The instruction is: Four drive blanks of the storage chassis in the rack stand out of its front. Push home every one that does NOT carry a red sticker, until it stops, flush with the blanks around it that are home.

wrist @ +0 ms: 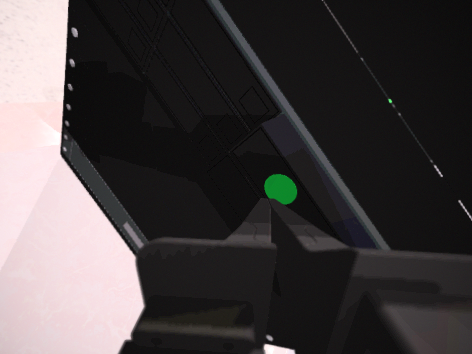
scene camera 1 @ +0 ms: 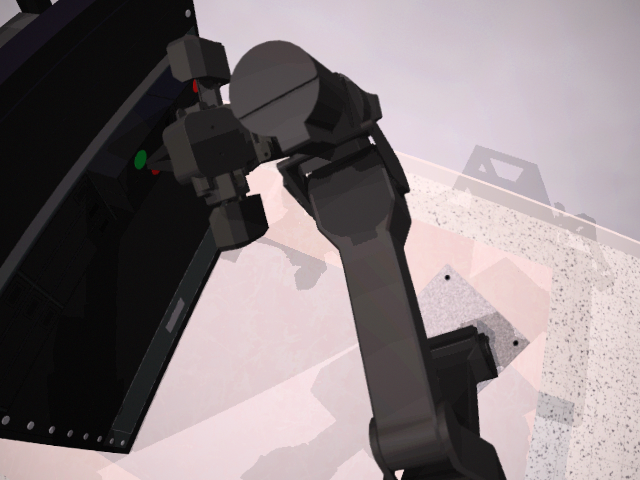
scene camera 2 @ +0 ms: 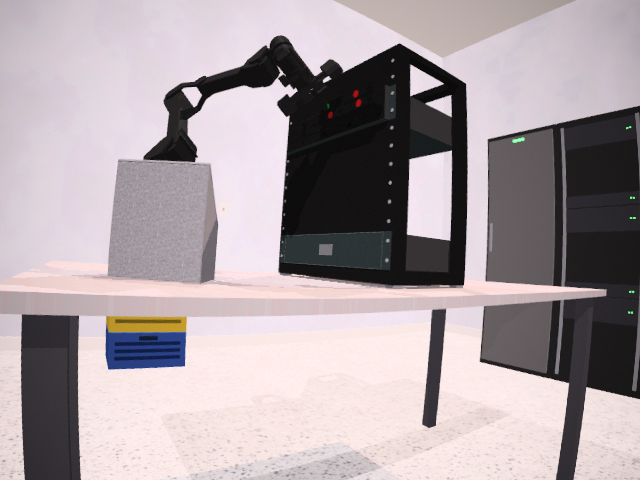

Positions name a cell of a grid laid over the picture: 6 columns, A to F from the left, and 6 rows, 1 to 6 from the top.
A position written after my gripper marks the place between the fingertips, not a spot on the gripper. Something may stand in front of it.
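Note:
A black rack (scene camera 1: B4) is visible in scene camera 1, in the wrist view (wrist: C3) and in scene camera 2 (scene camera 2: D3). The same views show my gripper: (scene camera 1: B3), (wrist: D4) and (scene camera 2: D2).

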